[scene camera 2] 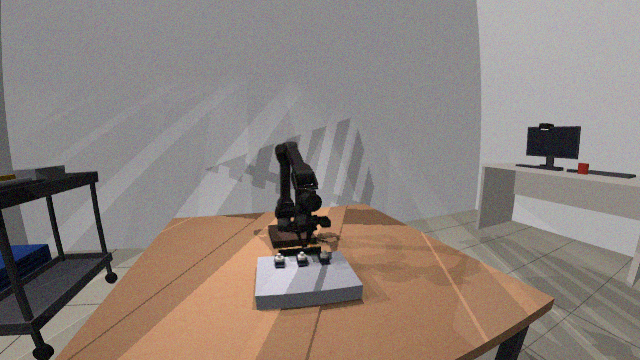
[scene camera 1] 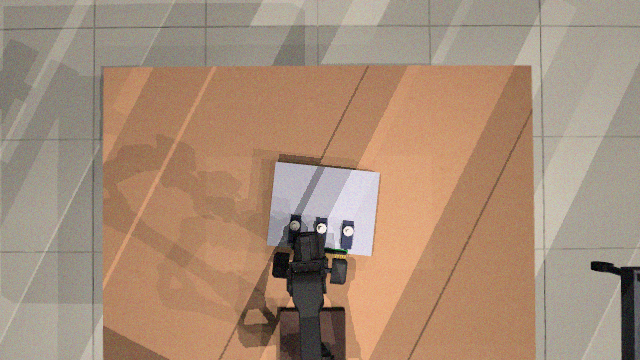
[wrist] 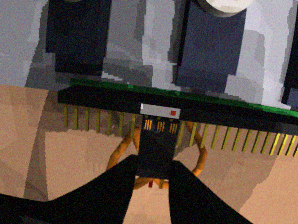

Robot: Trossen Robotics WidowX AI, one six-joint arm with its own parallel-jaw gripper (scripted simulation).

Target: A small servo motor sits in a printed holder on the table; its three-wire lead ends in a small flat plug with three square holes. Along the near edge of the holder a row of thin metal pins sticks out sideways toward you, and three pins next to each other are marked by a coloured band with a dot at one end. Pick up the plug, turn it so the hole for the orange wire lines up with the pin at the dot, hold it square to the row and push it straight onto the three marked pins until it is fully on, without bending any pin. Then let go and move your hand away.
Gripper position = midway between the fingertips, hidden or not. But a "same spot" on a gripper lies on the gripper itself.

My gripper shows in scene camera 2, in scene camera 1 (310,261) and in the wrist view. The same spot on my gripper: (wrist: 113,189) is (scene camera 2: 308,236). The same spot on a grey holder: (scene camera 2: 294,286) is (scene camera 1: 340,180).
